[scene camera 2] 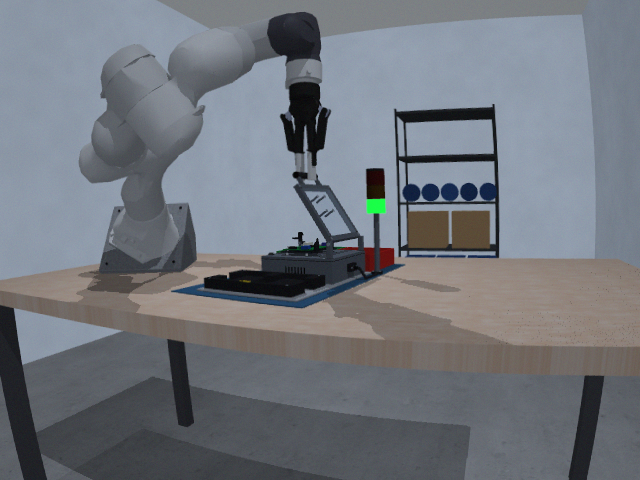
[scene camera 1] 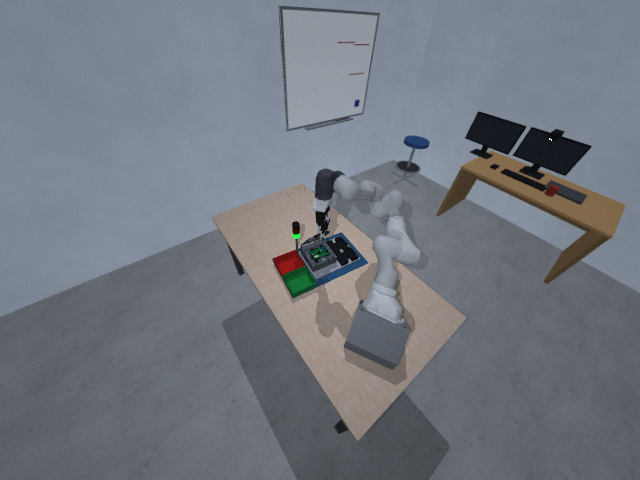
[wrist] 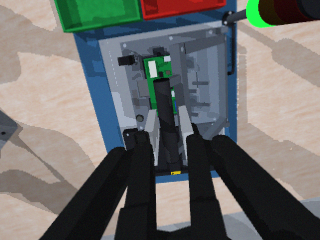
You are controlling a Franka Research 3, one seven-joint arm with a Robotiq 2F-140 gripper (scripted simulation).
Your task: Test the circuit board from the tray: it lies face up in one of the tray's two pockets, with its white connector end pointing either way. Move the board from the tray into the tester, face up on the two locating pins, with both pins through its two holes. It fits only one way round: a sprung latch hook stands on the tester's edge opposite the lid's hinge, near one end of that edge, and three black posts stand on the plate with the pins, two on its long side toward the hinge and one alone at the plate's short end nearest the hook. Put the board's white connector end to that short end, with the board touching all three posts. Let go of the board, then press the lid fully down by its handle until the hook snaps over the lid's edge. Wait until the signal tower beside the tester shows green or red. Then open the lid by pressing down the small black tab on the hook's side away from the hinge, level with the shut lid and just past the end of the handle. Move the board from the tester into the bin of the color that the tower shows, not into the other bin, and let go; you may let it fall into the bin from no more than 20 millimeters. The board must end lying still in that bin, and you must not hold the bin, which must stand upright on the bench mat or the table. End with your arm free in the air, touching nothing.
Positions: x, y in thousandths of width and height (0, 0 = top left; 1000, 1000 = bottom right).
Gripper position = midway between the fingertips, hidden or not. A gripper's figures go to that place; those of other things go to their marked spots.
Scene:
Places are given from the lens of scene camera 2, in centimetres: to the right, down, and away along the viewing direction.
gripper (scene camera 2: 479, 376): -3, -14, 103
tester lid (scene camera 2: 521, 464): 3, -4, 99

